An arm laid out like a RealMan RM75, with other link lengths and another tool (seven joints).
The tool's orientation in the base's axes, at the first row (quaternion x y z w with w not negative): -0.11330 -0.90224 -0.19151 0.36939
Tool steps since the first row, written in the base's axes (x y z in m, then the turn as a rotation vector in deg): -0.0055 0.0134 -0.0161 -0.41 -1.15 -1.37; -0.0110 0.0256 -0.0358 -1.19 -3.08 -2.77; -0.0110 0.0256 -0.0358 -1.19 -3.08 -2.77; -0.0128 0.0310 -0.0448 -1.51 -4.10 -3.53; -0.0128 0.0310 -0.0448 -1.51 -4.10 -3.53; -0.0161 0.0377 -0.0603 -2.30 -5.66 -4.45; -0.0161 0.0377 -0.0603 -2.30 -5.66 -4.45; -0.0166 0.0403 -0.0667 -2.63 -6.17 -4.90; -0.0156 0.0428 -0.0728 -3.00 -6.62 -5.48; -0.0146 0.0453 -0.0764 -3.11 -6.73 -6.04; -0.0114 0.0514 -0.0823 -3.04 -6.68 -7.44; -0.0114 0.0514 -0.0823 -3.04 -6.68 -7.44; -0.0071 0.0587 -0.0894 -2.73 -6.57 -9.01
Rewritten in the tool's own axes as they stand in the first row. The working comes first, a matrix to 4 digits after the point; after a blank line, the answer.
The tool's axes in the first row as the columns of a matrix, in the base's axes (used below as rounded here):
-0.7014 0.3459 -0.6232
0.0630 0.9010 0.4293
0.7100 0.2619 -0.6537

-0.0067 0.0060 0.0197 -0.76 -1.54 0.66; -0.0161 0.0099 0.0412 -1.33 -3.91 1.23; -0.0161 0.0099 0.0412 -1.33 -3.91 1.23; -0.0209 0.0118 0.0506 -1.71 -5.14 1.49; -0.0209 0.0118 0.0506 -1.71 -5.14 1.49; -0.0291 0.0126 0.0656 -1.90 -7.06 1.91; -0.0291 0.0126 0.0656 -1.90 -7.06 1.91; -0.0332 0.0131 0.0712 -2.02 -7.75 2.19; -0.0380 0.0141 0.0757 -2.20 -8.44 2.61; -0.0411 0.0158 0.0785 -2.53 -8.72 3.00; -0.0472 0.0208 0.0830 -3.57 -9.02 3.89; -0.0472 0.0208 0.0830 -3.57 -9.02 3.89; -0.0548 0.0270 0.0881 -4.90 -9.22 4.77
